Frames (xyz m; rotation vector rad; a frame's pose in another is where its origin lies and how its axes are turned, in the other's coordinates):
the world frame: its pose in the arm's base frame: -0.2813 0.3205 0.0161 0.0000 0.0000 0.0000
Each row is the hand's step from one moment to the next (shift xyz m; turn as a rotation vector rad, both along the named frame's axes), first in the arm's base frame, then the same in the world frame.
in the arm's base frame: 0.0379 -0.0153 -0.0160 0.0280 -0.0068 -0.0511
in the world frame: 0.0379 -0.0153 -0.0160 0.0280 -0.0068 -0.0511
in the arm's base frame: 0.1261 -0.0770 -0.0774 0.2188 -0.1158 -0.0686
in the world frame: 0.1261 -0.0770 -0.0774 0.2188 -0.1158 -0.0686
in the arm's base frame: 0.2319 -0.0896 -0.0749 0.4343 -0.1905 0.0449
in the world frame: 0.2319 -0.0896 -0.0749 0.4343 -0.1905 0.0449
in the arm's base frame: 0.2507 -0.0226 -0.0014 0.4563 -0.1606 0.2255
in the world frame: 0.2507 -0.0226 -0.0014 0.4563 -0.1606 0.2255
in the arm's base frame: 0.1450 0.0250 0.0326 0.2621 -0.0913 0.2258
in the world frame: 0.1450 0.0250 0.0326 0.2621 -0.0913 0.2258
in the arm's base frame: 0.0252 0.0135 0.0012 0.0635 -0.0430 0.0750
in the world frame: 0.0252 0.0135 0.0012 0.0635 -0.0430 0.0750
